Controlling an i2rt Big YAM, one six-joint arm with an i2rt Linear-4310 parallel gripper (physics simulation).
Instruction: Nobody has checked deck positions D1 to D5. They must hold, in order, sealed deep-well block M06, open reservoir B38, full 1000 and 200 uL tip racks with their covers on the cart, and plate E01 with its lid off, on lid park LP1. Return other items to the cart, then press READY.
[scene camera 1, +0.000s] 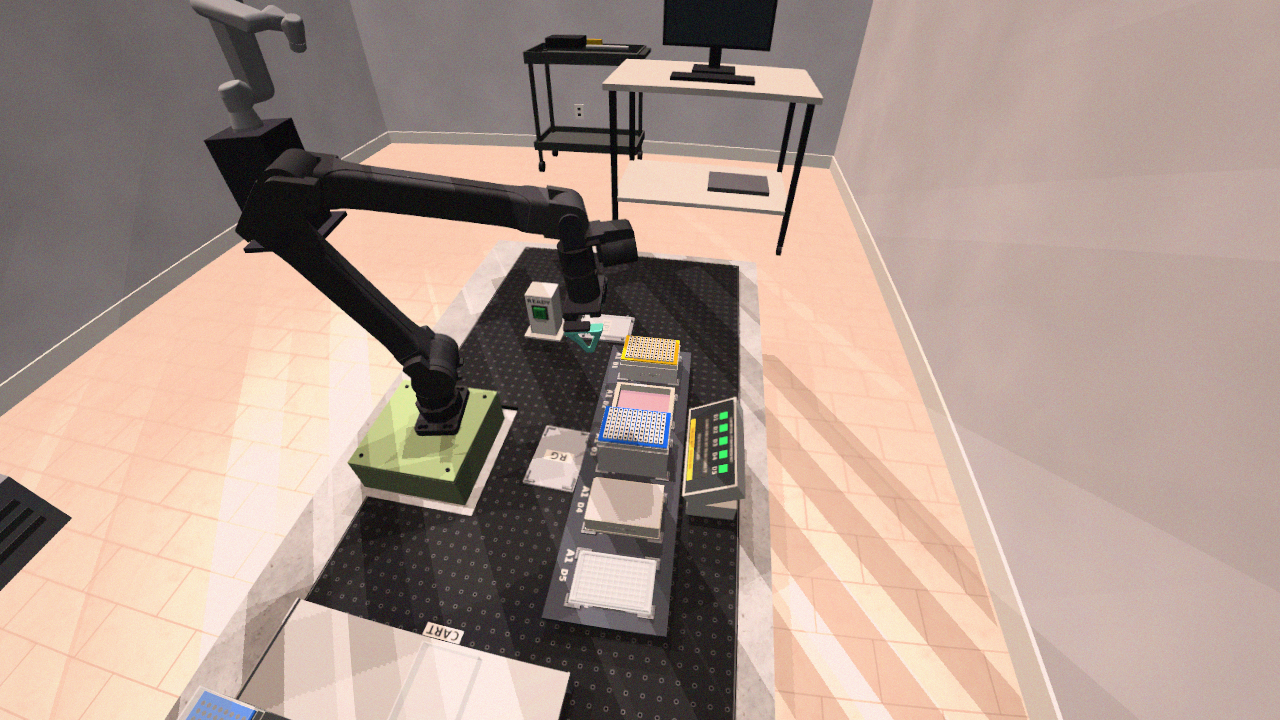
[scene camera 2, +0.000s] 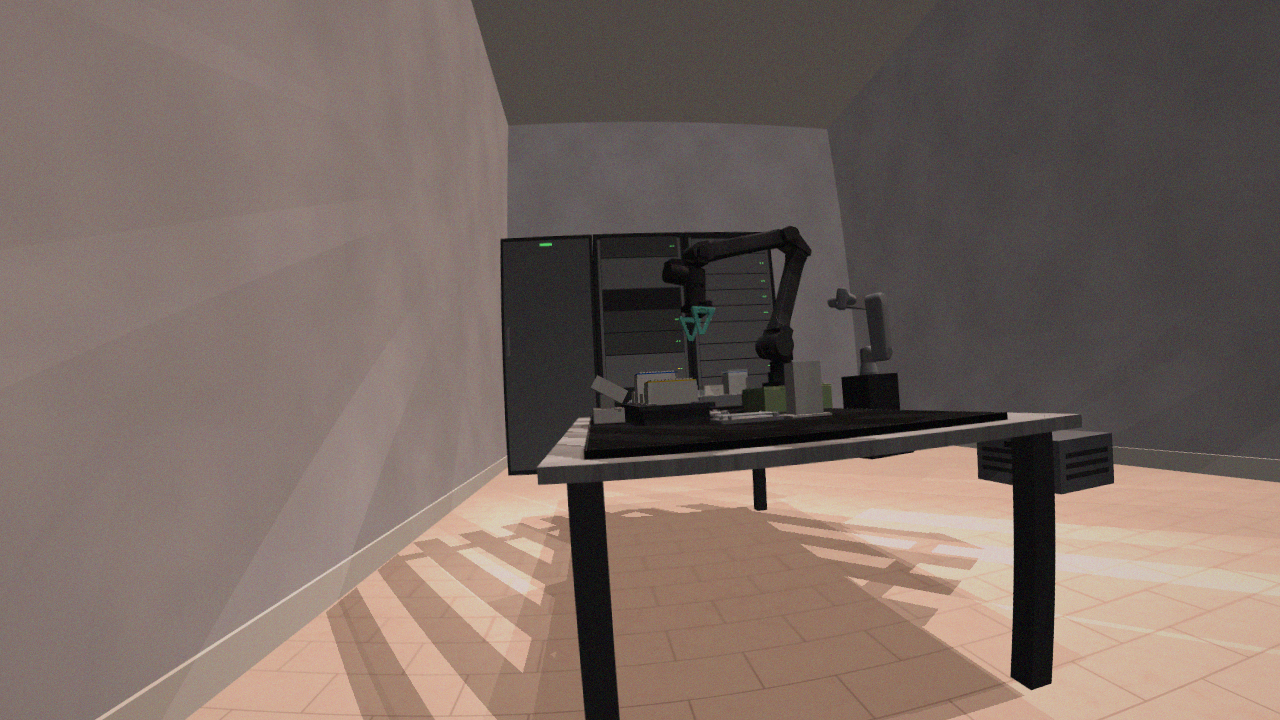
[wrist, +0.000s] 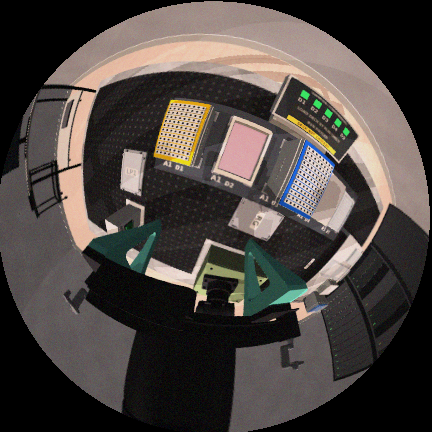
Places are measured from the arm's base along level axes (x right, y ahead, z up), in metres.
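Pixels of known places: gripper, fingertip midpoint: (scene camera 1: 592, 333) (scene camera 2: 696, 338) (wrist: 203, 234); arm's base, origin of the base link: (scene camera 1: 444, 412) (scene camera 2: 782, 386) (wrist: 218, 282).
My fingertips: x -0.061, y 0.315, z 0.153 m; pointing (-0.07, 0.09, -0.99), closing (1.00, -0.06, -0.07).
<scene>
For each thing: its top centre in the pictures, then the offset to it from my fingertips. "pt": a spot on its surface instead.
- READY box, middle of its top: (scene camera 2: 801, 362) (scene camera 1: 541, 289) (wrist: 111, 231) dy -0.146, dx -0.296, dz -0.099 m
- yellow-topped tip rack, middle of its top: (wrist: 177, 128) (scene camera 1: 651, 348) (scene camera 2: 669, 379) dy +0.120, dx -0.086, dz -0.117 m
- taller blue-topped tip rack, middle of its top: (scene camera 1: 635, 424) (wrist: 311, 182) (scene camera 2: 655, 371) dy +0.077, dx +0.157, dz -0.084 m
- block with a plain pale top, middle of its top: (scene camera 1: 625, 501) (wrist: 329, 200) dy +0.056, dx +0.280, dz -0.140 m
- white well plate, middle of its top: (scene camera 1: 613, 579) (wrist: 342, 213) dy +0.035, dx +0.402, dz -0.167 m
- Lid park LP1, surface spot: (scene camera 1: 615, 325) (wrist: 130, 164) pt dy +0.038, dx -0.285, dz -0.211 m
- RG pad, middle of its top: (scene camera 1: 558, 454) (wrist: 257, 221) dy -0.079, dx +0.127, dz -0.215 m
- status panel, surface spot: (scene camera 1: 716, 447) pt dy +0.222, dx +0.195, dz -0.108 m
- cart, surface spot: (scene camera 1: 358, 653) pt dy -0.338, dx +0.511, dz -0.169 m
- blue-topped item, middle of its top: (scene camera 2: 734, 372) (wrist: 317, 307) dy -0.449, dx +0.653, dz -0.075 m
My gripper (scene camera 1: 586, 334) (scene camera 2: 697, 334) (wrist: 203, 234) is open and empty, pointing down above the deck's inner side near D1 and the READY box (scene camera 1: 541, 311) (wrist: 120, 222). A yellow-topped tip rack (scene camera 1: 651, 350) (wrist: 182, 131) stands on D1. An open reservoir with a pink inside (scene camera 1: 644, 400) (wrist: 245, 151) is on D2. A taller blue-topped tip rack (scene camera 1: 634, 426) (wrist: 309, 180) is on D3. A block with a plain pale top (scene camera 1: 624, 504) is on D4. A white well plate (scene camera 1: 613, 583) (wrist: 342, 212) lies on D5. Lid park LP1 (scene camera 1: 615, 325) (wrist: 133, 162) shows its printed label. Plate codes are not readable.
The RG pad (scene camera 1: 544, 469) (wrist: 245, 216) lies between the deck and the green arm base (scene camera 1: 402, 452). A status panel (scene camera 1: 716, 447) (wrist: 315, 117) with green squares and a yellow strip stands beyond the deck. The cart (scene camera 1: 358, 653) is at the near end, with a blue-topped item (scene camera 1: 217, 705) (wrist: 316, 303).
</scene>
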